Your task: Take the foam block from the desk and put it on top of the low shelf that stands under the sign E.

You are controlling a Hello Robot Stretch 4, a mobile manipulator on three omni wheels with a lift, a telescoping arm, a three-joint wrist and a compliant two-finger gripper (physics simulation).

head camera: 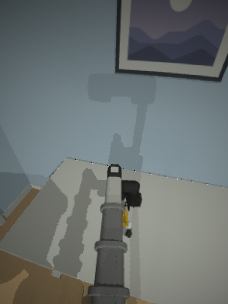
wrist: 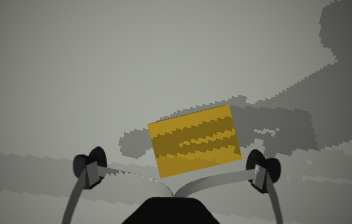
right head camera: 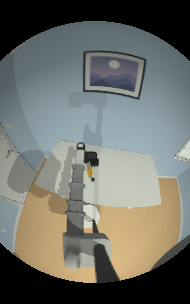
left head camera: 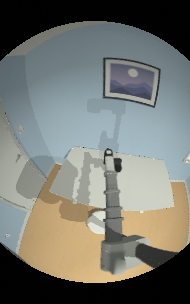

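Seen in the pictures: gripper, fingertip midpoint: (head camera: 127, 219) (wrist: 176, 161); robot's base at its link origin: (right head camera: 86, 214) (left head camera: 100, 221).
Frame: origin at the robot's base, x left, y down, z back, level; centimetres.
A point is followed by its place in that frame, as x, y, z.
Observation:
The yellow foam block (head camera: 125, 218) {-7.4, -73.8, -48.7} (right head camera: 90, 171) {-6.7, -73.8, -49.2} (wrist: 195, 141) {-6.2, -73.8, -50.4} lies on the pale desk (head camera: 175, 235) {-36.2, -69.3, -41.9} (left head camera: 145, 182) {-51.0, -69.2, -41.5} (right head camera: 130, 175) {-53.4, -69.3, -44.4} (wrist: 75, 75) {1.3, -69.3, -34.7}. In the wrist view it is slightly turned, just beyond the line between the fingertips and nearer the right one, with desk surface between it and each finger. My gripper (wrist: 176, 161) {-8.7, -72.6, -48.4} is open wide and holds nothing. In the head view the arm partly covers the block, and one dark fingertip shows near it. The block does not show in the left head view. The low shelf and the sign E do not show in these views.
A blue wall with a framed mountain picture (head camera: 172, 37) {-24.2, -157.9, -91.1} (left head camera: 131, 82) {-24.2, -160.6, -91.1} (right head camera: 114, 75) {-26.1, -159.6, -90.7} rises behind the desk. A round white object (left head camera: 96, 221) {6.3, -18.7, -0.7} (right head camera: 92, 215) {-9.1, -18.7, -0.4} stands by the desk's front edge, partly behind the arm. A pale door (left head camera: 10, 170) {129.4, -84.8, -37.3} is at the left.

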